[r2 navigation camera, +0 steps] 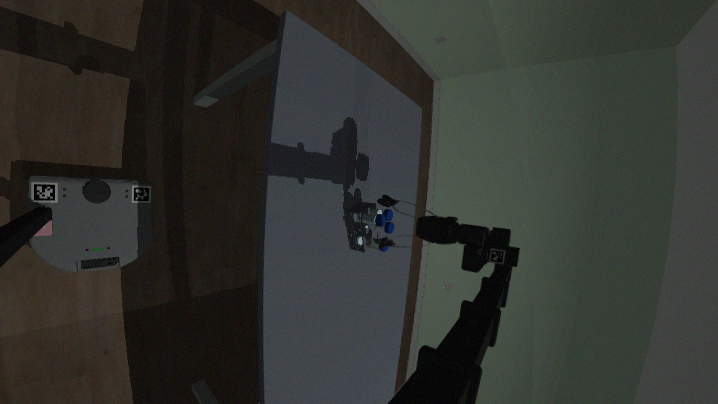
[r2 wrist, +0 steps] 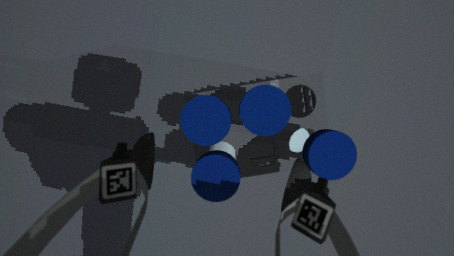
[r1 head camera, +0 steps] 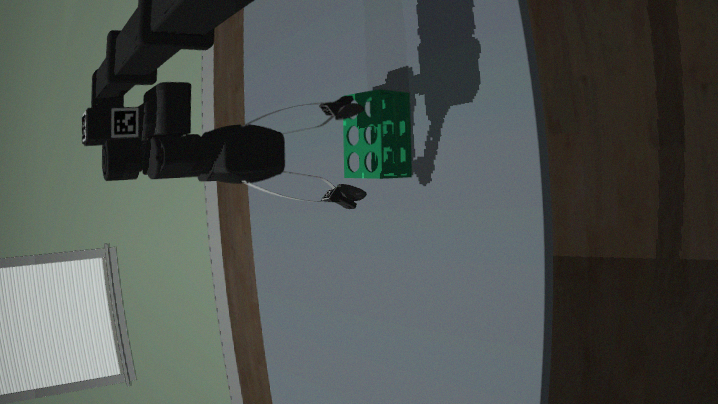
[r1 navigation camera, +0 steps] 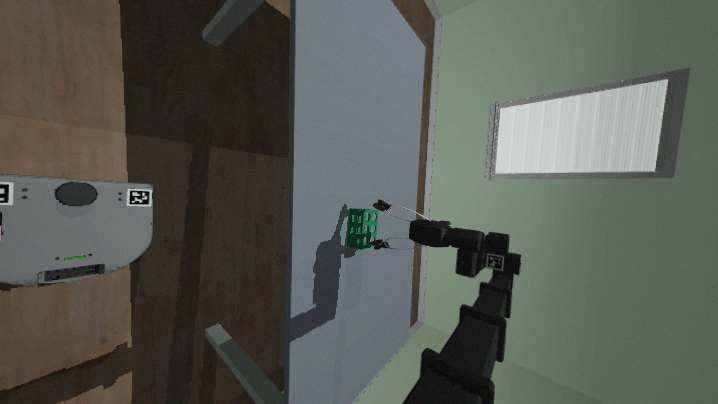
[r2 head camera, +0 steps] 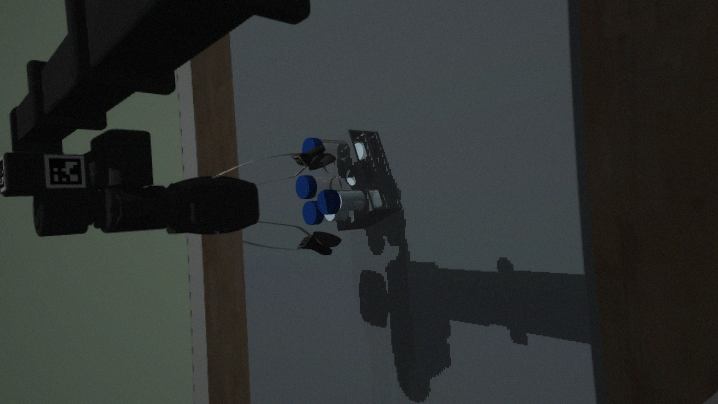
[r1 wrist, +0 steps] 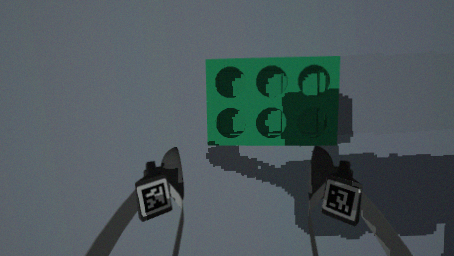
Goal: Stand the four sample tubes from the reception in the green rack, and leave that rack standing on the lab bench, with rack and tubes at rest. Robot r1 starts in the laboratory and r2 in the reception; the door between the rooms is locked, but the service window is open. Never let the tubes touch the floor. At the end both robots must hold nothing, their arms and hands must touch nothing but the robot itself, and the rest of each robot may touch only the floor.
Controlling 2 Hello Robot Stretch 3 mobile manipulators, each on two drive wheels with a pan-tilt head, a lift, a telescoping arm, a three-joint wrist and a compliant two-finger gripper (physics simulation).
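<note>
The green rack (r1 head camera: 362, 173) (r1 navigation camera: 363, 228) (r1 wrist: 250, 102) stands upright on the lab bench (r1 head camera: 401, 301) (r1 navigation camera: 351, 100); the holes I see hold no tubes. The r1 gripper (r1 head camera: 352, 152) (r1 navigation camera: 381, 224) (r1 wrist: 247, 165) is open above the rack's near side. Four blue-capped clear tubes, in the r2 wrist view the back-left tube (r2 wrist: 205, 120), back-right tube (r2 wrist: 265, 110), front-left tube (r2 wrist: 215, 176) and right tube (r2 wrist: 330, 155), stand in a dark grey rack (r2 head camera: 361, 222). The r2 gripper (r2 head camera: 321, 200) (r2 navigation camera: 385, 221) (r2 wrist: 222, 172) is open around the front-left cap; one finger is close beside the right tube.
The dark rack stands turned on the reception table (r2 head camera: 426, 75) (r2 navigation camera: 311, 326). Walls run behind both tables. A white slatted panel (r1 head camera: 60, 321) (r1 navigation camera: 582, 130) is on the laboratory wall. The r1 base (r1 navigation camera: 110, 226) and r2 base (r2 navigation camera: 120, 221) stand on the floor before the tables.
</note>
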